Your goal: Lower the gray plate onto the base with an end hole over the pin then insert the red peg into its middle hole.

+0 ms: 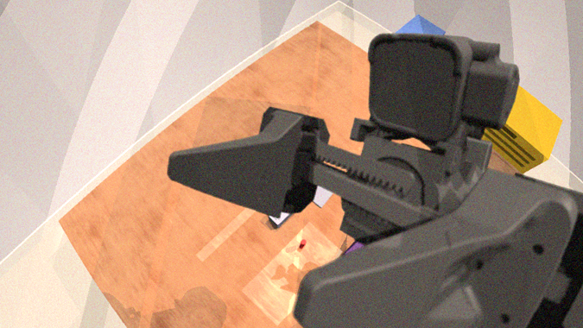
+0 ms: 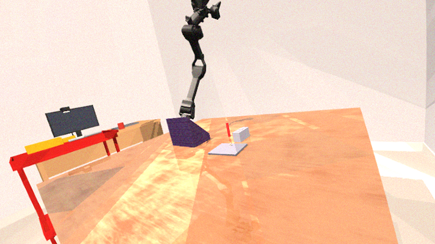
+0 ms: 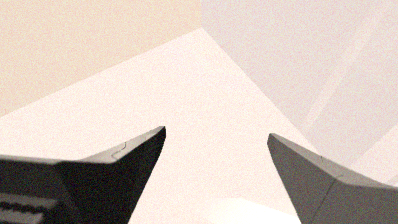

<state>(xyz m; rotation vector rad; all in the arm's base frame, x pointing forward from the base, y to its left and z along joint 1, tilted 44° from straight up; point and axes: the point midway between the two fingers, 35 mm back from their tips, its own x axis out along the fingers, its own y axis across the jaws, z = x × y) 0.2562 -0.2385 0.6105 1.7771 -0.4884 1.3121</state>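
The gray plate lies 140 mm ahead of my gripper tip, 150 mm to the right of it and 720 mm below it. From my gripper tip the other things lie so: flat gray base 160 mm ahead, 270 mm to the right, 750 mm below; red peg 30 mm ahead, 120 mm to the right, 720 mm below.
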